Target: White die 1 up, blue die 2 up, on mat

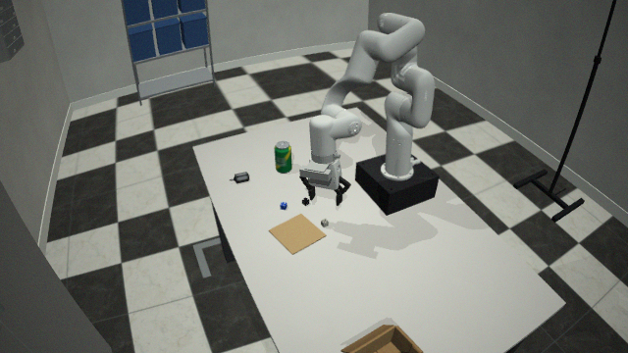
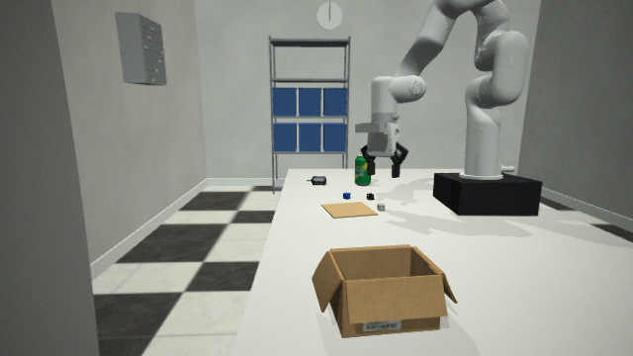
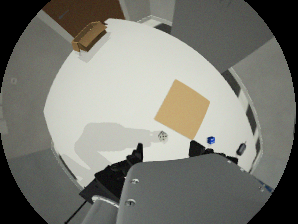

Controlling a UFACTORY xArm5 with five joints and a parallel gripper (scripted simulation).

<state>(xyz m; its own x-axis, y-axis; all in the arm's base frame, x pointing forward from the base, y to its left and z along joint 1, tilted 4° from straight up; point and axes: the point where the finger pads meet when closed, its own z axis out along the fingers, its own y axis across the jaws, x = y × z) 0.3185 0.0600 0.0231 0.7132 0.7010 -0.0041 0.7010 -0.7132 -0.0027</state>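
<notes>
The white die lies 11 cm below my hand. From my hand the other things lie so: blue die 14 cm to the right, 11 cm below, 10 cm ahead; then tan mat 12 cm below, 10 cm ahead; then black die 13 cm to the right, 11 cm below, 2 cm ahead.
</notes>
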